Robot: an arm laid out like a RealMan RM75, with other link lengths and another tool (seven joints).
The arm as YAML. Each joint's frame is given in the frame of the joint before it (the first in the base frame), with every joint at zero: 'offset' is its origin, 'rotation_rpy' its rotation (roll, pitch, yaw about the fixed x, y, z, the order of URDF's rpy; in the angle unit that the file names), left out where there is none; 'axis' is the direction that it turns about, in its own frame. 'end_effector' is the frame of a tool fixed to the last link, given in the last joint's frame.
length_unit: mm
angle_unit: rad
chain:
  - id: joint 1
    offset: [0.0, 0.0, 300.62]
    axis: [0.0, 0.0, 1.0]
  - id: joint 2
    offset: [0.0, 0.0, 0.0]
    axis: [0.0, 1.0, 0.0]
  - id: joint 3
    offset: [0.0, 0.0, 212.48]
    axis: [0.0, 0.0, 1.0]
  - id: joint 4
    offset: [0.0, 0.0, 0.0]
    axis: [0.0, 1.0, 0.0]
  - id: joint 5
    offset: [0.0, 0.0, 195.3]
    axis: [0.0, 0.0, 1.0]
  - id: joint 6
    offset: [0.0, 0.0, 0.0]
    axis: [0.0, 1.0, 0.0]
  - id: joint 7
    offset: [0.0, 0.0, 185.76]
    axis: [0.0, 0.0, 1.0]
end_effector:
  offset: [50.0, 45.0, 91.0]
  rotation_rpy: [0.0, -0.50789, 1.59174]
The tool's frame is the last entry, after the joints.
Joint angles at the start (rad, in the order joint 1, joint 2, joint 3, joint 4, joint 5, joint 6, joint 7):
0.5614 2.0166 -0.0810 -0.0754 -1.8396 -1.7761 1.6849
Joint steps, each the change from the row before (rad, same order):
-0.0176 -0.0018 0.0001 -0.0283 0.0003 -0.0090 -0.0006
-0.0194 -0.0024 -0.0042 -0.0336 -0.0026 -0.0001 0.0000
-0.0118 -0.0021 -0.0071 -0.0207 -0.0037 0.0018 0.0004
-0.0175 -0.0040 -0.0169 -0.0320 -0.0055 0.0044 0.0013
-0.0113 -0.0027 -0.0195 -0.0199 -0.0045 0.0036 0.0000
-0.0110 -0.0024 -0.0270 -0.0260 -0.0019 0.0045 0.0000
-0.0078 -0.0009 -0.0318 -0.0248 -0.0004 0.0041 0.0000
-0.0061 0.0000 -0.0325 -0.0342 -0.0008 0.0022 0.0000
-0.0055 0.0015 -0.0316 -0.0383 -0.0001 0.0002 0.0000
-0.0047 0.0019 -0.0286 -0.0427 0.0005 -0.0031 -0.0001
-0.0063 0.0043 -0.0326 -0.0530 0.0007 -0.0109 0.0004
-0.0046 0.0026 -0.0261 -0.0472 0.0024 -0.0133 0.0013
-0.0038 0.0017 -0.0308 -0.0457 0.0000 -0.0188 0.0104
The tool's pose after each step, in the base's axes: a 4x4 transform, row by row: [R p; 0 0 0 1], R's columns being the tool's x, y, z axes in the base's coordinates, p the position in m. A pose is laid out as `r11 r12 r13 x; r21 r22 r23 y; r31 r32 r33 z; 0 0 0 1`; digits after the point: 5 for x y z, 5 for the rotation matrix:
-0.92305 0.17689 -0.34160 0.07687; -0.20095 0.53548 0.82029 0.31471; 0.32802 0.82581 -0.45873 0.05766; 0 0 0 1
-0.93624 0.15654 -0.31456 0.08712; -0.19211 0.52153 0.83133 0.31489; 0.29419 0.83875 -0.45820 0.05836; 0 0 0 1
-0.94472 0.13966 -0.29664 0.09370; -0.18563 0.51792 0.83504 0.31435; 0.27026 0.84395 -0.46337 0.05746; 0 0 0 1
-0.95707 0.10957 -0.26835 0.10391; -0.17568 0.51711 0.83769 0.31297; 0.23056 0.84887 -0.47566 0.05510; 0 0 0 1
-0.96440 0.08456 -0.25055 0.11043; -0.17093 0.52359 0.83465 0.31064; 0.20177 0.84777 -0.49049 0.05162; 0 0 0 1
-0.97148 0.05197 -0.23137 0.11737; -0.16930 0.53115 0.83019 0.30806; 0.16604 0.84568 -0.50720 0.04755; 0 0 0 1
-0.97600 0.01776 -0.21703 0.12263; -0.17298 0.54217 0.82227 0.30491; 0.13226 0.84008 -0.52609 0.04264; 0 0 0 1
-0.97873 -0.02501 -0.20364 0.12778; -0.18357 0.54999 0.81474 0.30199; 0.09163 0.83479 -0.54288 0.03834; 0 0 0 1
-0.97881 -0.06963 -0.19256 0.13232; -0.19841 0.55486 0.80793 0.29915; 0.05059 0.82902 -0.55692 0.03471; 0 0 0 1
-0.97590 -0.11633 -0.18462 0.13621; -0.21802 0.55475 0.80294 0.29664; 0.00901 0.82384 -0.56675 0.03248; 0 0 0 1
-0.96820 -0.17100 -0.18262 0.13921; -0.24771 0.55294 0.79555 0.29225; -0.03506 0.81549 -0.57771 0.03051; 0 0 0 1
-0.95820 -0.21807 -0.18520 0.14083; -0.27719 0.54729 0.78971 0.28854; -0.07085 0.80804 -0.58486 0.03029; 0 0 0 1
-0.94572 -0.26204 -0.19222 0.14095; -0.31015 0.55107 0.77468 0.28242; -0.09707 0.79225 -0.60243 0.02960; 0 0 0 1

